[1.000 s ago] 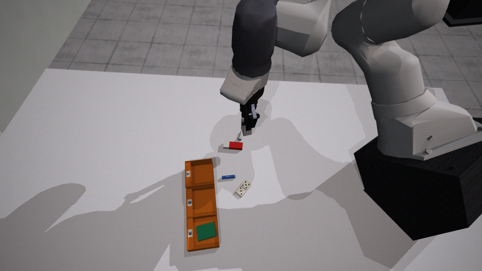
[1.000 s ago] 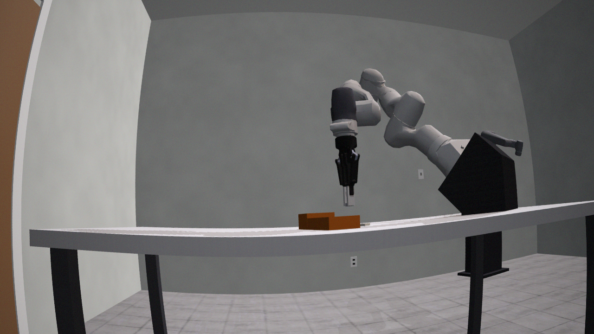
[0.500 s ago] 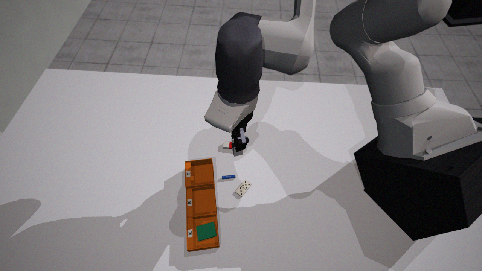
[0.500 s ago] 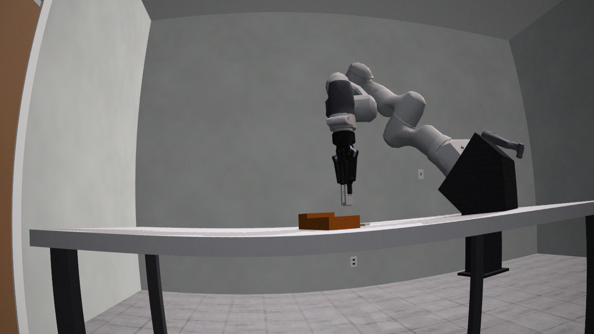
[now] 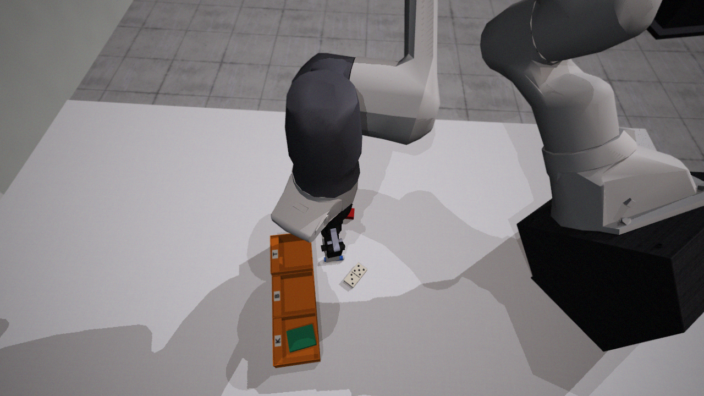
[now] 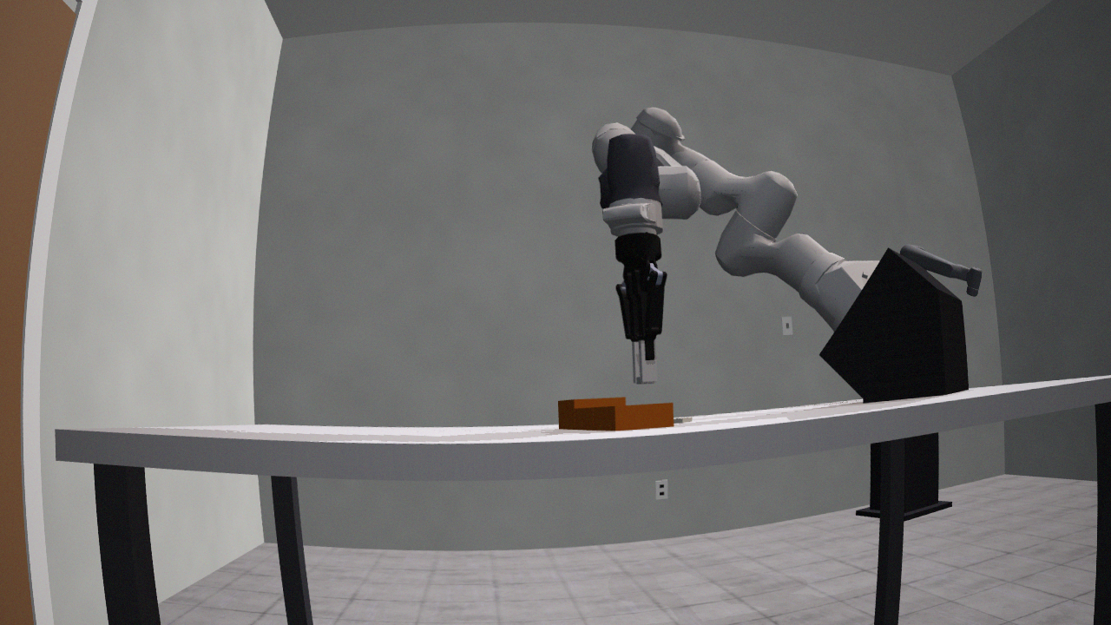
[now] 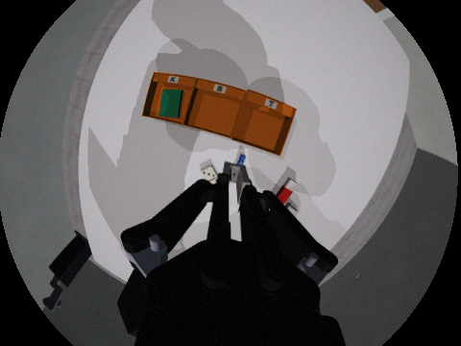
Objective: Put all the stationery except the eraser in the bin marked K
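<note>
The green pad is 70 mm ahead of my hand, 140 mm to the left of it and 90 mm below it. Also, from my hand: white domino: 50 mm behind, 30 mm to the left, 100 mm below; small blue pen-like stick: 10 mm behind, 20 mm to the right, 100 mm below; grey metal thing: 30 mm below.
</note>
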